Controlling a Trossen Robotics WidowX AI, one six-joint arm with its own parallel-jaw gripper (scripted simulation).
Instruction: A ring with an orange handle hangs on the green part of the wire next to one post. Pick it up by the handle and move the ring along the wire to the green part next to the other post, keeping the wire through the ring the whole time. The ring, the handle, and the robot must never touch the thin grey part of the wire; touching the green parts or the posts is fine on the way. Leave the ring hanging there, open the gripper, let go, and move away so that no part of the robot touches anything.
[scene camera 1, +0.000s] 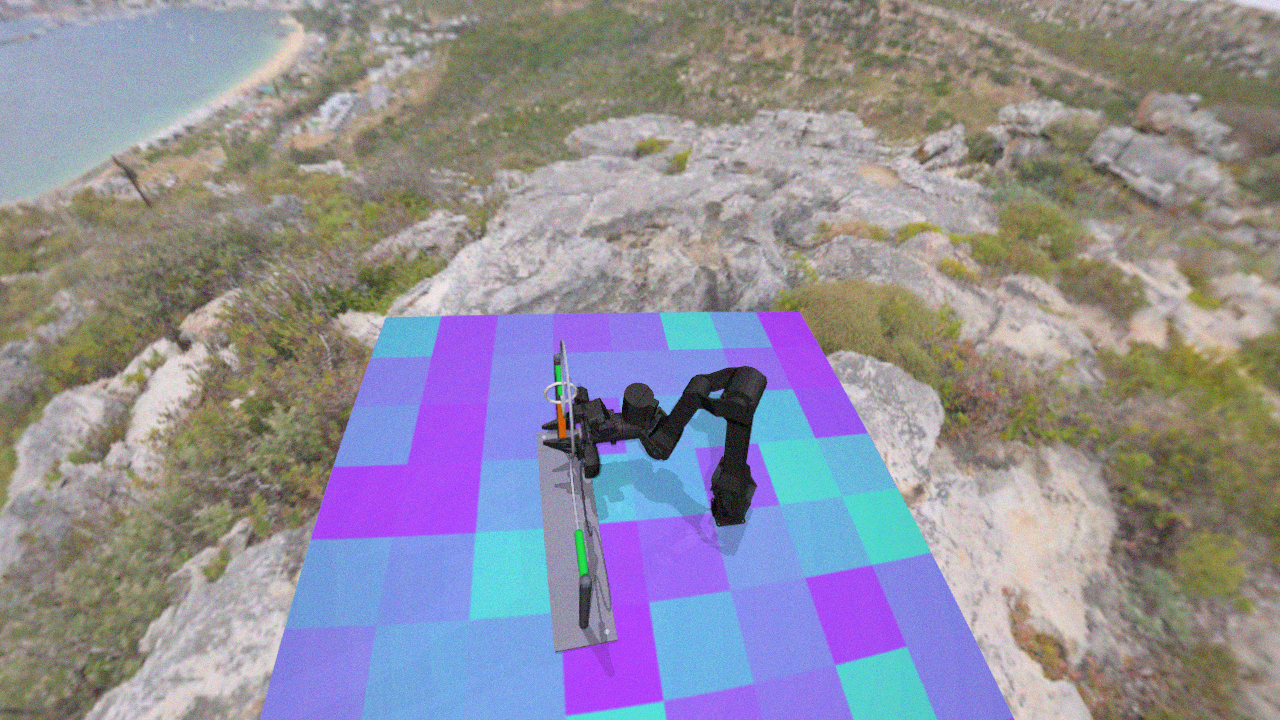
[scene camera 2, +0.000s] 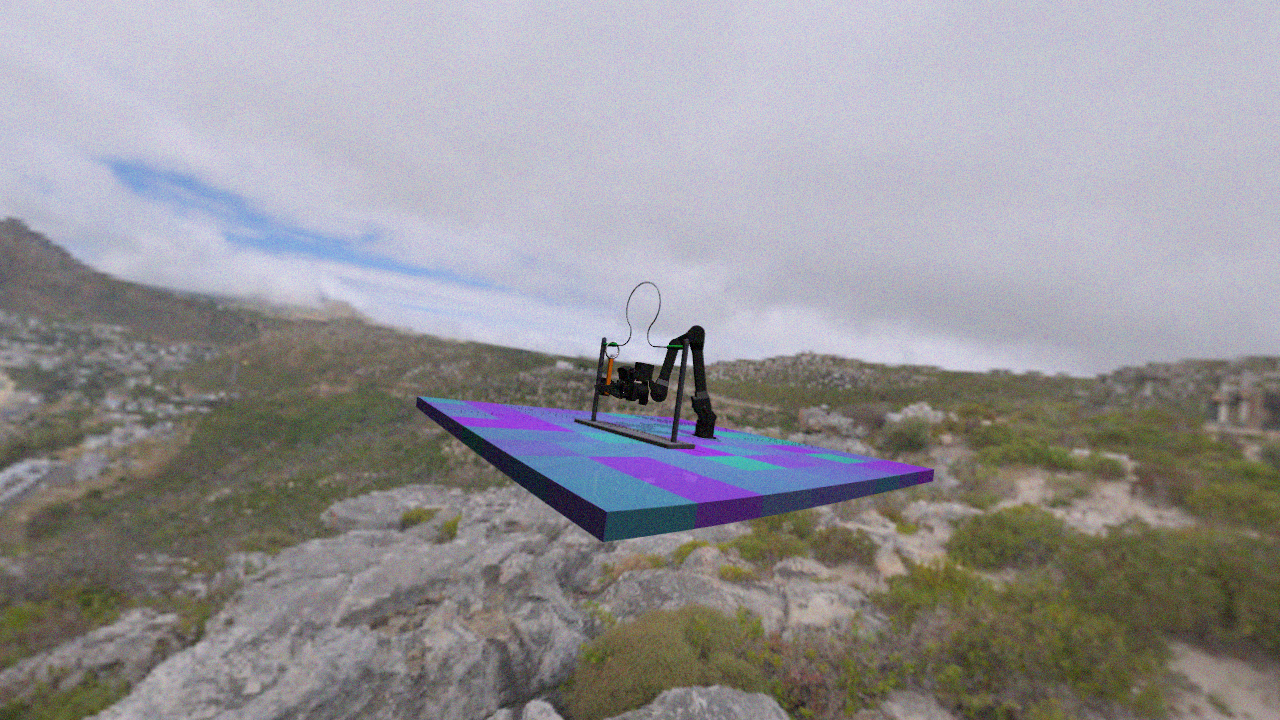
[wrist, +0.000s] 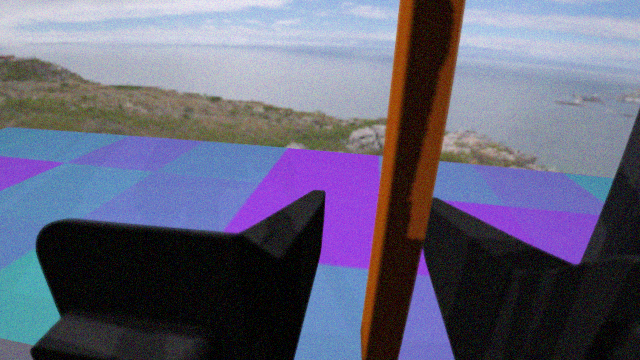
Path:
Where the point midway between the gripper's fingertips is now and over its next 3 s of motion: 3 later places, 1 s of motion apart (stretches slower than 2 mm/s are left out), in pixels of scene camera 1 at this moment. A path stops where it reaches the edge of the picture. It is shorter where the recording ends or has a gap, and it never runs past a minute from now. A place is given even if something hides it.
My gripper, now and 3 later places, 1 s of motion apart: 542, 435; 541, 431; 542, 444; 545, 475

